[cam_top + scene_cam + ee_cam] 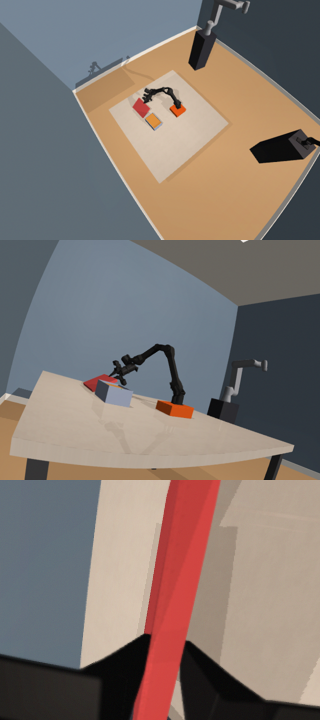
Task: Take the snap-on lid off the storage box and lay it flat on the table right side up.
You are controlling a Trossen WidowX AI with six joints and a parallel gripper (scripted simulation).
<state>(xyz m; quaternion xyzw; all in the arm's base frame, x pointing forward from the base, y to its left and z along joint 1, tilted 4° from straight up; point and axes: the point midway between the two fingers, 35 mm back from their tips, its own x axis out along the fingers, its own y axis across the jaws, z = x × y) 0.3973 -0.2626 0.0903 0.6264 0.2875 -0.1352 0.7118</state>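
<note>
The red lid lies 70 mm ahead of my gripper tip, 20 mm to the left of it and 40 mm below it. From my gripper tip the other things lie so: grey-blue storage box: 290 mm to the left, 60 mm below.
</note>
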